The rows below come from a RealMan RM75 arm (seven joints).
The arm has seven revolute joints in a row. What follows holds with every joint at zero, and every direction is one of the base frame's.
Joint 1 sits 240.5 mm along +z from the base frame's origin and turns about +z.
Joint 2 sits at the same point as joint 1 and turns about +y.
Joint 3 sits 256.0 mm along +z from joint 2 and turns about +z.
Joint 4 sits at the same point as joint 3 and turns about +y.
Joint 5 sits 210.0 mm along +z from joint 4 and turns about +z.
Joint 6 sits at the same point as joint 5 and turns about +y.
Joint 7 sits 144.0 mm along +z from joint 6 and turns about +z.
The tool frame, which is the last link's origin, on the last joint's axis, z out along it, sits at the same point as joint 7; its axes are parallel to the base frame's.
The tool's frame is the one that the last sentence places.
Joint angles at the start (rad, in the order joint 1, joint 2, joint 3, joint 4, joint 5, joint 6, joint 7):
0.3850 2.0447 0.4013 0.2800 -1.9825 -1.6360 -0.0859
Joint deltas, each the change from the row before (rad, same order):
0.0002 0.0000 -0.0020 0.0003 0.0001 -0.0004 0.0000
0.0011 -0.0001 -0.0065 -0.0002 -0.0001 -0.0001 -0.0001
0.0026 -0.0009 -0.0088 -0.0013 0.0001 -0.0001 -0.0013
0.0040 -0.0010 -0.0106 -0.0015 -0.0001 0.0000 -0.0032
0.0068 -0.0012 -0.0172 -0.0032 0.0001 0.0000 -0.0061
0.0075 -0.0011 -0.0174 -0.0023 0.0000 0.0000 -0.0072
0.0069 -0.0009 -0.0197 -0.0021 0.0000 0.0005 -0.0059
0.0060 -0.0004 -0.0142 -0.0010 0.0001 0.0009 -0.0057
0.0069 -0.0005 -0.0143 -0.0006 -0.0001 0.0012 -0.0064
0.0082 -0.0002 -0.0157 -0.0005 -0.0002 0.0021 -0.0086
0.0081 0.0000 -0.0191 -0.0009 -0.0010 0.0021 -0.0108
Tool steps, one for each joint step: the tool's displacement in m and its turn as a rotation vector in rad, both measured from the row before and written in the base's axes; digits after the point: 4 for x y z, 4 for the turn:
-0.0002 -0.0001 -0.0003 -0.0014 -0.0002 0.0014
-0.0006 -0.0002 -0.0009 -0.0052 -0.0025 0.0041
-0.0007 0.0001 -0.0008 -0.0059 -0.0060 0.0061
-0.0012 0.0004 -0.0010 -0.0065 -0.0087 0.0081
-0.0019 0.0006 -0.0017 -0.0097 -0.0151 0.0131
-0.0023 0.0007 -0.0019 -0.0094 -0.0153 0.0143
-0.0022 0.0003 -0.0023 -0.0123 -0.0149 0.0146
-0.0019 0.0005 -0.0018 -0.0084 -0.0114 0.0113
-0.0022 0.0007 -0.0019 -0.0083 -0.0120 0.0124
-0.0027 0.0009 -0.0023 -0.0087 -0.0144 0.0138
-0.0027 0.0004 -0.0029 -0.0105 -0.0180 0.0159

